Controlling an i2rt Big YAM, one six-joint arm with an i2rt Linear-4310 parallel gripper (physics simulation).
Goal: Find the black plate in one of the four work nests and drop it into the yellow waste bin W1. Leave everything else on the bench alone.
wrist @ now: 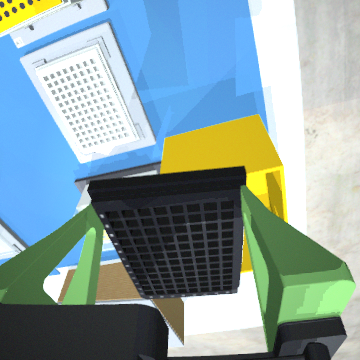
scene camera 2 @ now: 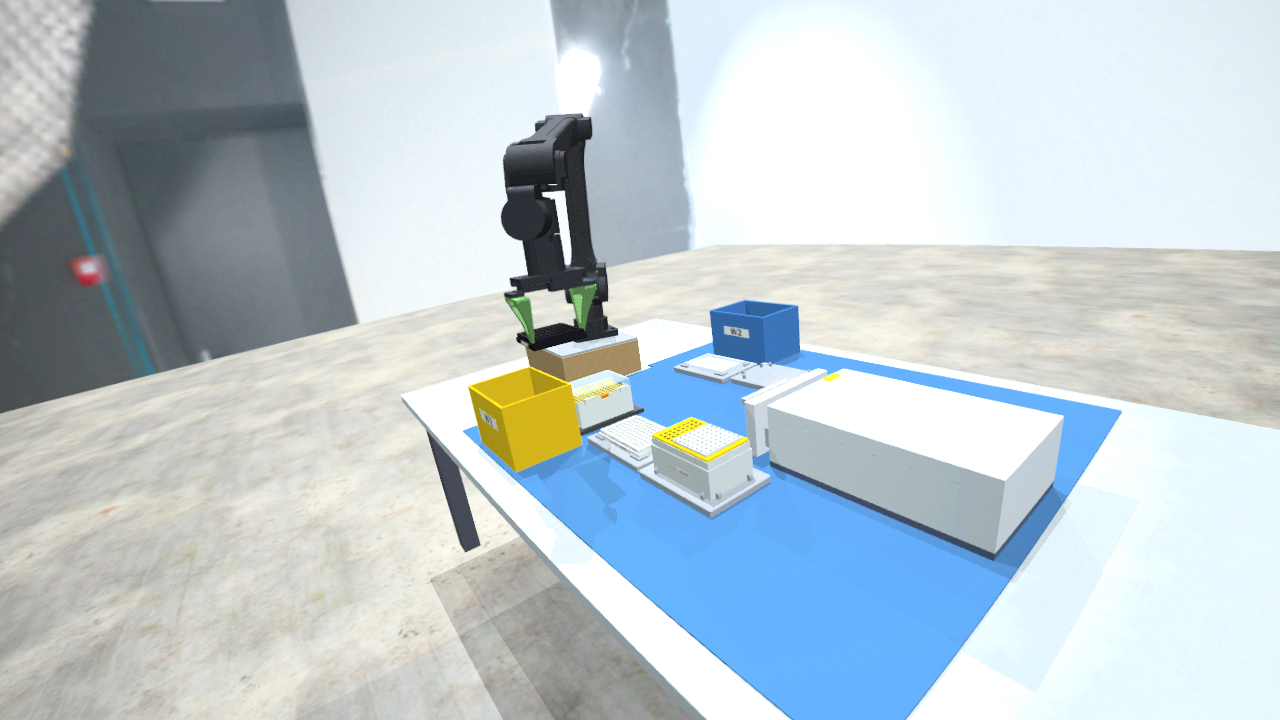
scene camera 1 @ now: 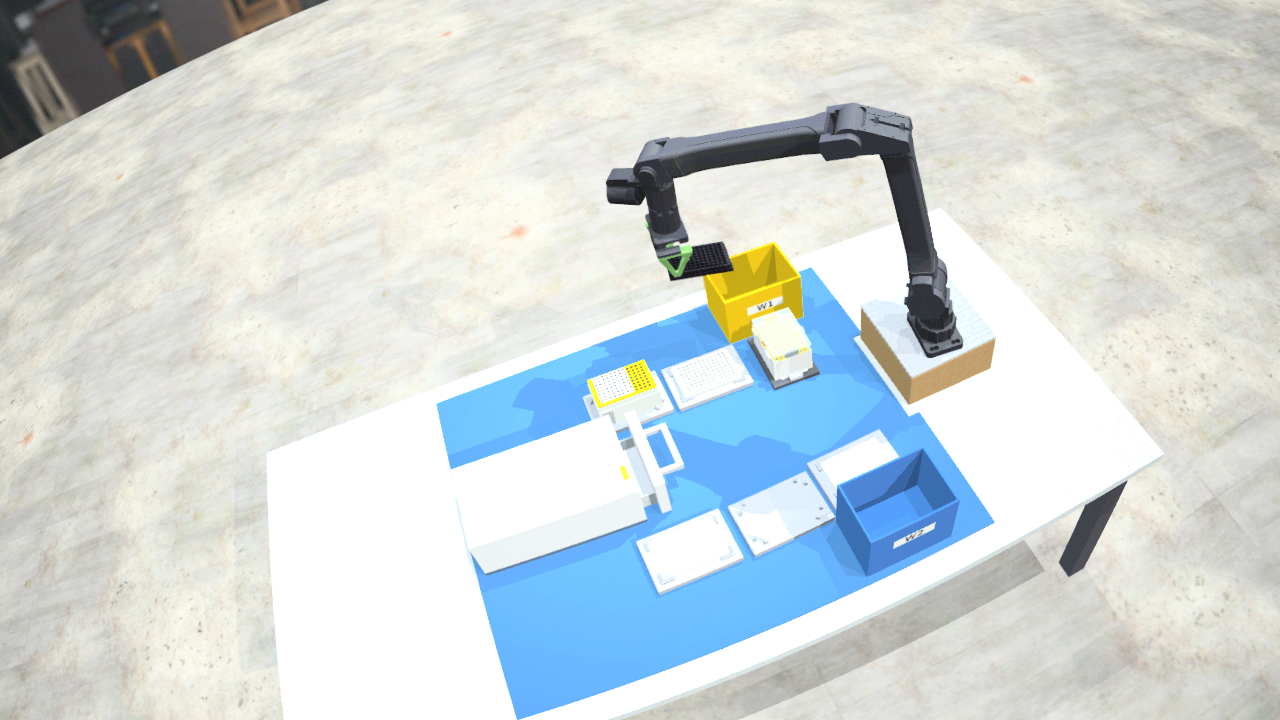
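Seen in the pictures: gripper, between the fingertips: (wrist: pixel 167 201) (scene camera 2: pixel 558 337) (scene camera 1: pixel 672 263); arm's base, origin of its link: (scene camera 2: pixel 591 335) (scene camera 1: pixel 934 332).
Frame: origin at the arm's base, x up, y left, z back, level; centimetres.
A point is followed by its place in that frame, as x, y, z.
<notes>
The black plate (scene camera 1: pixel 709 258) {13.5, -22.7, -40.9} (scene camera 2: pixel 553 335) {13.9, -24.3, -47.8} (wrist: pixel 175 245) {13.7, -23.6, -44.6} is a dark gridded plate, held level. My gripper (scene camera 1: pixel 678 266) {13.5, -23.8, -48.2} (scene camera 2: pixel 556 334) {13.5, -23.8, -48.2} (wrist: pixel 167 201) {13.5, -23.8, -48.2} is shut on it, with one green finger at each side, high above the bench. The yellow waste bin W1 (scene camera 1: pixel 729 313) {-0.5, -20.4, -38.9} (scene camera 2: pixel 537 425) {-2.6, -28.0, -40.7} (wrist: pixel 220 145) {-3.7, -27.8, -40.6} stands at the mat's edge. In the wrist view the plate hides much of the bin; in the scene camera 1 view the plate's right end overlaps the bin's left rim. A white plate (scene camera 1: pixel 707 376) {-7.0, -10.8, -46.8} (scene camera 2: pixel 631 433) {-7.0, -13.2, -46.4} (wrist: pixel 90 100) {-7.9, -12.5, -47.2} sits in a nest. Three front nests (scene camera 1: pixel 689 550) {-6.8, 28.9, -59.3} (scene camera 1: pixel 780 514) {-8.2, 25.7, -41.7} (scene camera 1: pixel 854 458) {-7.4, 18.8, -24.9} hold no black plate.
A lidded tip box (scene camera 1: pixel 783 340) {-1.6, -10.1, -30.2} (scene camera 2: pixel 604 402) {-4.9, -12.6, -34.2} stands beside W1. A yellow and white tip rack (scene camera 1: pixel 617 385) {-1.7, -9.7, -65.0} (scene camera 2: pixel 699 438) {-1.7, -11.1, -65.3} stands past the white plate. A long white machine (scene camera 1: pixel 546 492) {0.8, 14.2, -81.8} (scene camera 2: pixel 913 447) {0.8, 3.2, -89.5} and the blue bin W2 (scene camera 1: pixel 859 537) {-1.4, 39.1, -31.0} (scene camera 2: pixel 774 335) {-2.6, 33.7, -31.7} stand on the mat.
</notes>
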